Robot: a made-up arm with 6 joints. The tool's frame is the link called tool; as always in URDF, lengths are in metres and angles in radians. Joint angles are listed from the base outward.
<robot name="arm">
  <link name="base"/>
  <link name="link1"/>
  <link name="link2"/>
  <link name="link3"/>
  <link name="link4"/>
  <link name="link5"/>
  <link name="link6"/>
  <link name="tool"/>
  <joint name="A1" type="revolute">
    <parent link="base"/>
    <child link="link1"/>
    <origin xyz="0 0 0.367"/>
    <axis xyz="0 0 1"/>
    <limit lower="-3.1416" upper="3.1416"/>
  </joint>
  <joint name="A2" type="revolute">
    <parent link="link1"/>
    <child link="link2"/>
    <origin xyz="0.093 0 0" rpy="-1.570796 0 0"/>
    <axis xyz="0 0 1"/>
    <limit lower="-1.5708" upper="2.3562"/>
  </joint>
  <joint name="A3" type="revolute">
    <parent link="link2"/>
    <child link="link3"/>
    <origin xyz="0 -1.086 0" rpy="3.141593 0 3.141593"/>
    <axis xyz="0 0 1"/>
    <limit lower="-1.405" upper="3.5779"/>
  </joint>
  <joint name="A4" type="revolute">
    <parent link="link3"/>
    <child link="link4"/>
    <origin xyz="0 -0.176 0" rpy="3.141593 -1.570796 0"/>
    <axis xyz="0 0 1"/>
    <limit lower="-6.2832" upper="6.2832"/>
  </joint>
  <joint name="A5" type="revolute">
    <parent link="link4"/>
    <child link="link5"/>
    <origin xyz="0 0 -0.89" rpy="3.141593 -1.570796 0"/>
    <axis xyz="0 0 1"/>
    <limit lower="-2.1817" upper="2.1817"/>
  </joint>
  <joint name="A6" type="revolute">
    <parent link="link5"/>
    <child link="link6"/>
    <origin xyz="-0.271 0 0" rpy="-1.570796 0 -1.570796"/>
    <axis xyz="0 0 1"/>
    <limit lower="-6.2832" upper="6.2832"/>
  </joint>
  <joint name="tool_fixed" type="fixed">
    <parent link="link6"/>
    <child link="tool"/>
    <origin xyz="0 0 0" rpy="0 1.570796 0"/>
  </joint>
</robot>
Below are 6 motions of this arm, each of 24 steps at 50 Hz.
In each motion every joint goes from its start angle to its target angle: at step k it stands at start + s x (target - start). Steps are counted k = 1, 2, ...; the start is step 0. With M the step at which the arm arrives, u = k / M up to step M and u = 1 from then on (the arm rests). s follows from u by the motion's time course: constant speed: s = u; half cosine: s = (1 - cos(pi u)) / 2; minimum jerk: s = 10 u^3 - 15 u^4 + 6 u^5.
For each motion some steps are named. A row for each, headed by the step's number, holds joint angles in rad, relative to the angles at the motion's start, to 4 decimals.
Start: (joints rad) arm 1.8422 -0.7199 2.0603 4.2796 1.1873 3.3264
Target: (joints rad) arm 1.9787 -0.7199 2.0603 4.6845 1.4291 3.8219
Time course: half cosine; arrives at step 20
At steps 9, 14, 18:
9: 0.0576 0.0000 0.0000 0.1708 0.1020 0.2090
14: 0.1084 0.0000 0.0000 0.3214 0.1920 0.3934
18: 0.1332 0.0000 0.0000 0.3950 0.2359 0.4834

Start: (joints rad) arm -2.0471 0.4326 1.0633 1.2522 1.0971 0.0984
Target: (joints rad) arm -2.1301 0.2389 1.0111 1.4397 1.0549 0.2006
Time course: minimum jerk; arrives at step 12
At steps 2, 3, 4, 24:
2: -0.0029 -0.0069 -0.0019 0.0067 -0.0015 0.0036
3: -0.0086 -0.0201 -0.0054 0.0194 -0.0044 0.0106
4: -0.0174 -0.0407 -0.0110 0.0394 -0.0089 0.0214
24: -0.0830 -0.1937 -0.0522 0.1875 -0.0422 0.1022

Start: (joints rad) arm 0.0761 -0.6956 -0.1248 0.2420 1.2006 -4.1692
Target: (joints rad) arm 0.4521 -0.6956 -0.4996 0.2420 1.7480 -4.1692
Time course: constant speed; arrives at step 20
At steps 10, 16, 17, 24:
10: 0.1880 0.0000 -0.1874 0.0000 0.2737 0.0000
16: 0.3008 0.0000 -0.2998 0.0000 0.4379 0.0000
17: 0.3196 0.0000 -0.3186 0.0000 0.4653 0.0000
24: 0.3760 0.0000 -0.3748 0.0000 0.5474 0.0000

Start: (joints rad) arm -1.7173 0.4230 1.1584 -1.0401 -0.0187 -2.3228
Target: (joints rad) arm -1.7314 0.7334 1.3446 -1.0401 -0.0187 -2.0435
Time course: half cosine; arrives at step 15
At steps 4, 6, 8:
4: -0.0023 0.0514 0.0308 0.0000 0.0000 0.0462
6: -0.0049 0.1072 0.0643 0.0000 0.0000 0.0965
8: -0.0078 0.1714 0.1028 0.0000 0.0000 0.1542

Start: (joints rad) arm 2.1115 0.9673 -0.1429 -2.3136 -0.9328 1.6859
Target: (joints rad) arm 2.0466 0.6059 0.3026 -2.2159 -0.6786 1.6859
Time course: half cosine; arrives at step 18
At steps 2, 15, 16, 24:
2: -0.0020 -0.0109 0.0134 0.0029 0.0077 0.0000
15: -0.0606 -0.3372 0.4157 0.0912 0.2372 0.0000
16: -0.0629 -0.3505 0.4321 0.0948 0.2465 0.0000
24: -0.0649 -0.3614 0.4455 0.0977 0.2542 0.0000

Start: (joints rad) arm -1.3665 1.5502 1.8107 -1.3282 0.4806 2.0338
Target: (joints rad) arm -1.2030 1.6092 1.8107 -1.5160 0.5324 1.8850
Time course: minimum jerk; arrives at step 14
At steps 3, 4, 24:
3: 0.0114 0.0041 0.0000 -0.0130 0.0036 -0.0103
4: 0.0237 0.0085 0.0000 -0.0272 0.0075 -0.0215
24: 0.1635 0.0590 0.0000 -0.1878 0.0518 -0.1488

